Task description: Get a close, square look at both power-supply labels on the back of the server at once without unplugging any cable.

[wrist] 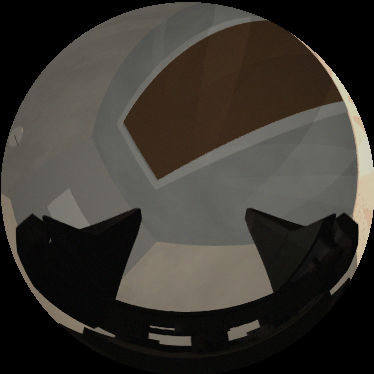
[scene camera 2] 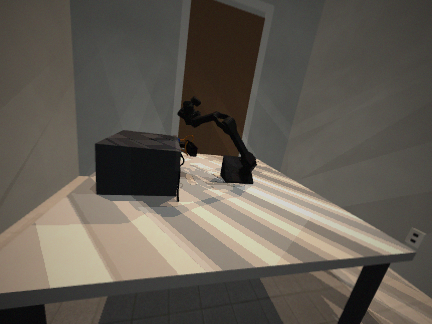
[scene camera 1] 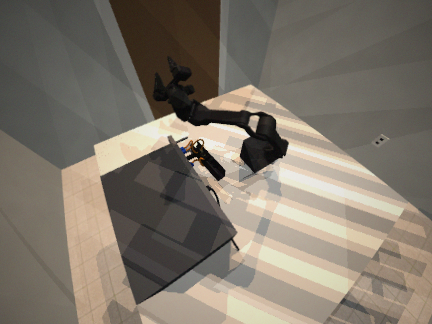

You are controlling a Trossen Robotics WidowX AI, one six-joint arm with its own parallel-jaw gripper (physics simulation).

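Frame: origin at the arm's base, x ahead, y left, z up, level; centimetres.
Seen in the pictures: gripper, between the fingertips: [wrist: 194, 214] [scene camera 1: 162, 65]; arm's base, origin of its link: [scene camera 2: 244, 171] [scene camera 1: 269, 149].
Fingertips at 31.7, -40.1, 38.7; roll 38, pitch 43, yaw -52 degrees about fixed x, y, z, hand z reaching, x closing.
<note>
Offsets run from my fingertips to a thing's middle, as dx, dy, dz. "spot": to the spot under its first point. Level surfaces: height alone.
The dark server [scene camera 1: 165, 215] [scene camera 2: 137, 170] is a large box on the table, its cabled back facing the arm's base. A bundle of black and orange cables {spot: +2.2, +23.8, -25.6} [scene camera 1: 200, 147] [scene camera 2: 188, 146] with blue plugs sticks out at the far end of that back, and a thin black cable {spot: +9.6, +42.3, -32.5} [scene camera 1: 214, 194] loops out nearer its middle. The power-supply labels cannot be made out in the scene views and do not show in the wrist view. My gripper [scene camera 1: 164, 69] [wrist: 194, 214] is open and empty, raised above and beyond the server's far back corner. In the wrist view it faces the walls and the door.
The arm's base [scene camera 1: 257, 155] [scene camera 2: 237, 170] stands on the table {dz -45.0} [scene camera 1: 320, 240] [scene camera 2: 225, 250], across a gap from the server's back. A brown door [scene camera 1: 175, 30] [scene camera 2: 220, 65] [wrist: 225, 90] is in the wall behind. A wall outlet [scene camera 1: 380, 140] [scene camera 2: 415, 237] is at the right.
</note>
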